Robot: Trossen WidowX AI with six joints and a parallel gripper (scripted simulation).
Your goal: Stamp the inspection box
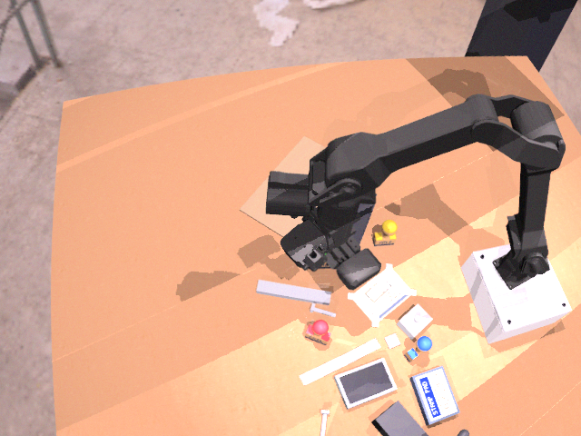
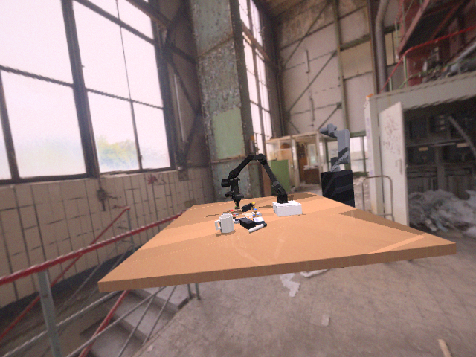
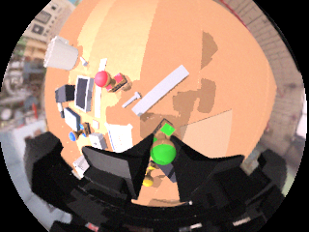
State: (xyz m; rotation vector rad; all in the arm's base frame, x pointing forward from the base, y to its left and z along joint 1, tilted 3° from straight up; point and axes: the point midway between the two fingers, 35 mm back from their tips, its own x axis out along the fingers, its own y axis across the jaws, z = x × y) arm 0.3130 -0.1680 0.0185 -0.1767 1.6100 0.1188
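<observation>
The ink pad lies 22 cm to the left of my gripper tip, 5 cm below it and 2 cm ahead of it. The rest, counted from my gripper tip: grey bar: 6 cm ahead, 5 cm below, 2 cm to the left; red stamp: 11 cm to the left, 6 cm ahead, 4 cm below; green-knobbed stamp: right at my gripper tip.
</observation>
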